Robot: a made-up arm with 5 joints.
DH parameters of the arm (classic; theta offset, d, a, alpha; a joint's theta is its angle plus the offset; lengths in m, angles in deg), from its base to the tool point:
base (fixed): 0 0 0.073 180
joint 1: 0 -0.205 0.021 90
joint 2: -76.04 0 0.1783 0
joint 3: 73.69 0 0.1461 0
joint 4: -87.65 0.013 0 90
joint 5: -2.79 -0.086 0 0
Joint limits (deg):
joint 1: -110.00..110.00
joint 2: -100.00..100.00
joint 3: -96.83..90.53
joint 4: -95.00..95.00
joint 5: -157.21..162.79
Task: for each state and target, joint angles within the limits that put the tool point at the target. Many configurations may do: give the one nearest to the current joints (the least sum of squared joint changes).
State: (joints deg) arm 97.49 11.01 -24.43 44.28 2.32
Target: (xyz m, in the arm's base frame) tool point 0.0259 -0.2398 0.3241
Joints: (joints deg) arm 104.16 -3.19 -1.31 63.21 2.32
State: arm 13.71 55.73 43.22 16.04 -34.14
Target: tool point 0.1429 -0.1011 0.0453
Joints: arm 61.41 56.60 45.60 16.97 -34.14
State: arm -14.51 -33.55 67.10 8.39 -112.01
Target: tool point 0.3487 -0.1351 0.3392
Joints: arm 28.53 4.57 8.99 -9.26 -112.01
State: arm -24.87 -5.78 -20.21 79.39 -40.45
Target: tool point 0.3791 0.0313 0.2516
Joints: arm -3.42 26.25 -21.00 67.57 -40.45
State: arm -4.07 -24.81 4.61 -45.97 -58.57
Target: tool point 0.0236 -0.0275 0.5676
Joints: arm -42.40 -47.33 -17.65 -48.49 -58.57
